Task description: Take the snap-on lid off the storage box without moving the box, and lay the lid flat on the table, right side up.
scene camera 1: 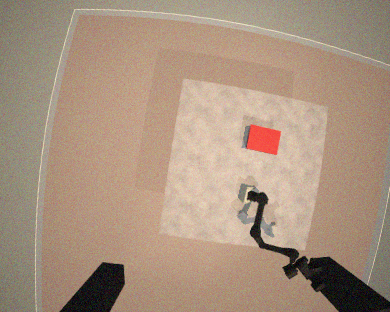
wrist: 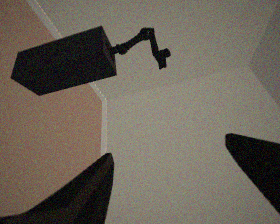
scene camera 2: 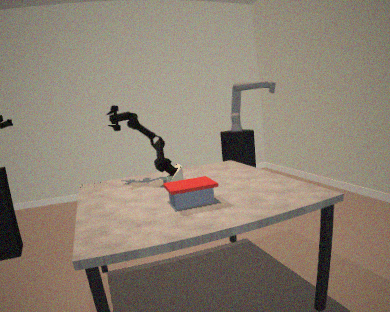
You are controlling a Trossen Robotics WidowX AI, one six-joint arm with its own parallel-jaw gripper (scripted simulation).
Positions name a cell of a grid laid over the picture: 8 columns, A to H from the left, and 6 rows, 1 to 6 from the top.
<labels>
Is my gripper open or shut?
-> Open.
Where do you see a lid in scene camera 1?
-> F3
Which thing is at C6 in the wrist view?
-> My gripper.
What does my gripper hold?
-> Nothing.
</labels>
